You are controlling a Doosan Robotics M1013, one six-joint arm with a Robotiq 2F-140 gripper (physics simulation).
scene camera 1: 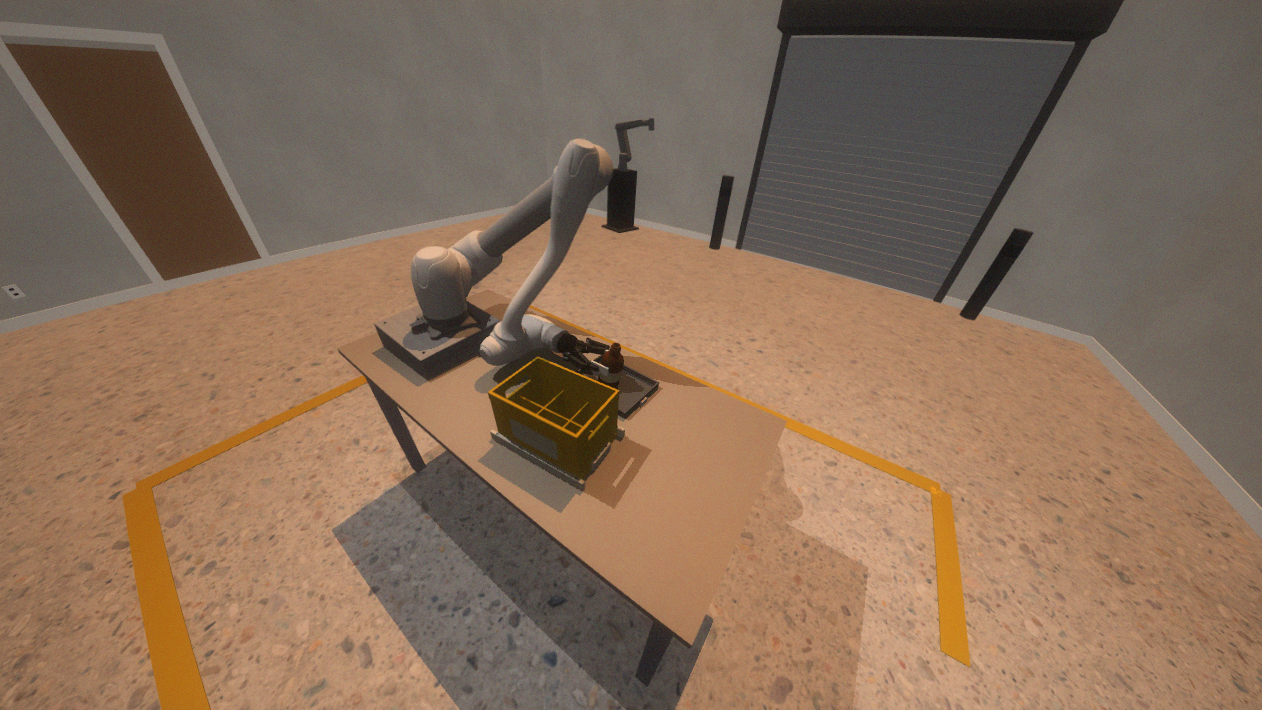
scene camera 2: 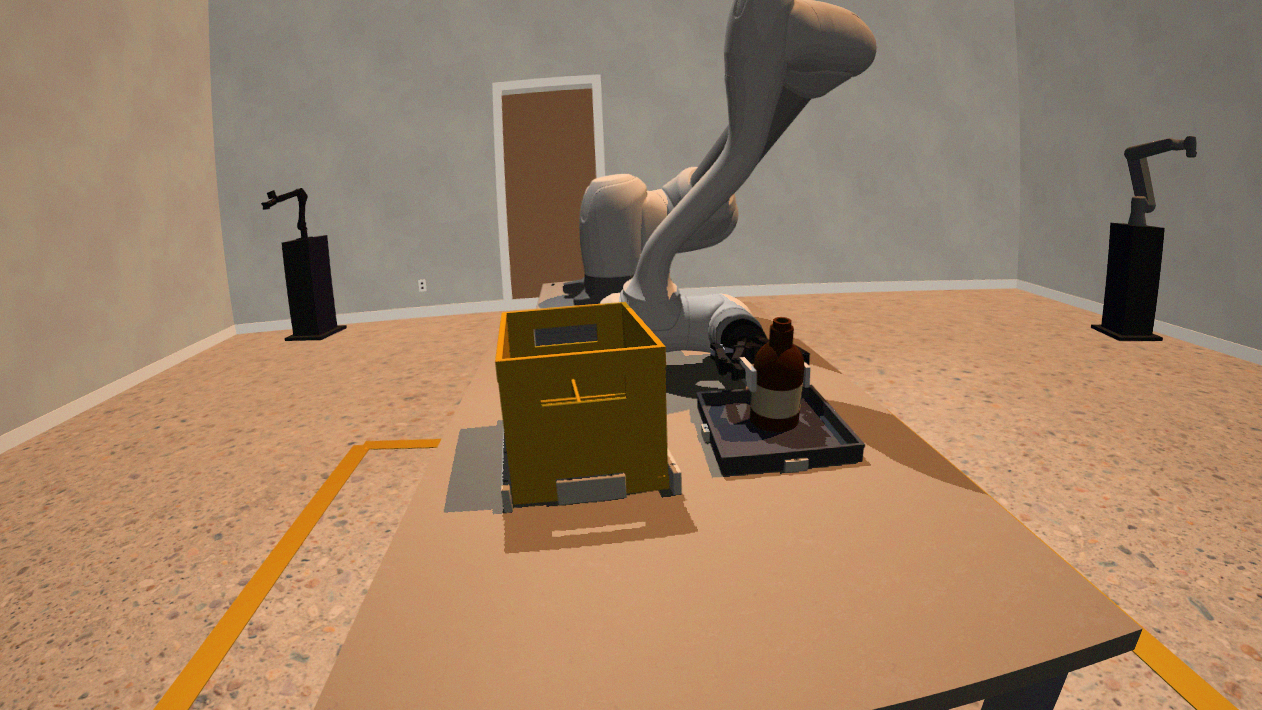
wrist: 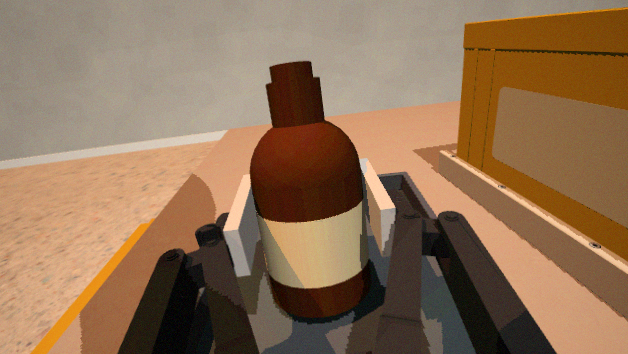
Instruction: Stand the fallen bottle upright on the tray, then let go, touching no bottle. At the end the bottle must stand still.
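Places are measured from the arm's base along level axes (x ahead, y left, z up), in millimetres.
Where they show: gripper, fingertip midpoint: point(scene camera 1: 615, 366) point(scene camera 2: 781, 379) point(wrist: 308, 185); arm's base, link origin: point(scene camera 1: 448, 321).
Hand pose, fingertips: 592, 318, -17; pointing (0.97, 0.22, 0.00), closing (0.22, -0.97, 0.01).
Each offset is from my fingertips to the top centre of the thing, as dx, dy, dz. "*": to the spot under its first point. Level surfaces: height alone.
The brown bottle @(-13, -3, +86) point(scene camera 1: 612, 358) point(scene camera 2: 778, 370) point(wrist: 307, 175) with a cream label is upright inside the black tray @(-1, -9, -55) point(scene camera 1: 642, 400) point(scene camera 2: 754, 462), its neck up. In the wrist view it looks slightly slanted. Its base is at the tray floor in the scene camera 2 view; whether it bears fully on the floor cannot be told. My gripper point(scene camera 1: 608, 367) point(scene camera 2: 778, 375) point(wrist: 308, 185) is shut on the bottle, reaching in low from the robot's side, with a pale pad on each side of the body at about label height and shoulder. The pad contact is partly hidden by the bottle.
A tall yellow crate @(+70, -275, +95) point(scene camera 1: 538, 437) point(scene camera 2: 582, 432) point(wrist: 550, 70) with inner dividers stands beside the tray, held by low pale brackets @(* +212, -231, -64) point(scene camera 2: 591, 489) at its foot. Both are on the brown table @(dz -80) point(scene camera 1: 697, 494) point(scene camera 2: 635, 609). The arm's base block point(scene camera 1: 428, 348) is at the table's far end.
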